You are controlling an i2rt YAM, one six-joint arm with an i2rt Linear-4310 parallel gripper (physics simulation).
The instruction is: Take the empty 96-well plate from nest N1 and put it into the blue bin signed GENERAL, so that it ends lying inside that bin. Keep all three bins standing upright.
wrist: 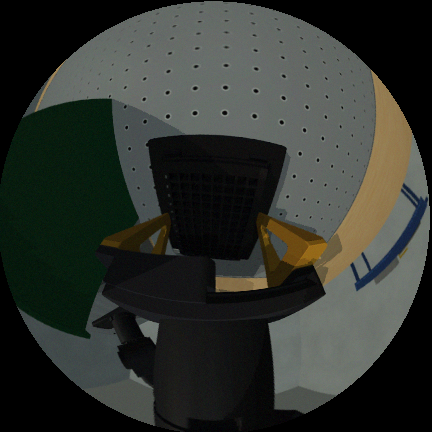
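Seen in the pictures: gripper, fingertip midpoint: (213, 217); arm's base at its link origin: (120, 313).
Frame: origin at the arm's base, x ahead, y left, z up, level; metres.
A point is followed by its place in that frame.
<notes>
A dark 96-well plate (212, 207) @[y -0.229, x 0.201, z -0.127 m] with a grid of wells lies in a black nest (217, 145) @[y -0.237, x 0.254, z -0.137 m] at the middle of the wrist view. No label is readable on the nest. My gripper (213, 217) @[y -0.228, x 0.184, z -0.133 m] is open, with its two orange fingertips wide apart and nothing held. In the view the tips stand to the left and right of the plate's near half. How high they are above it is hard to tell. The blue bin signed GENERAL cannot be made out in this view.
The nest stands on a grey board (240, 75) @[y -0.261, x 0.320, z -0.149 m] with rows of holes. A large dark green panel (60, 200) @[y -0.121, x 0.261, z -0.064 m] fills the left side. A wooden table edge (390, 135) runs along the right, with a blue railed structure (400, 246) beyond it.
</notes>
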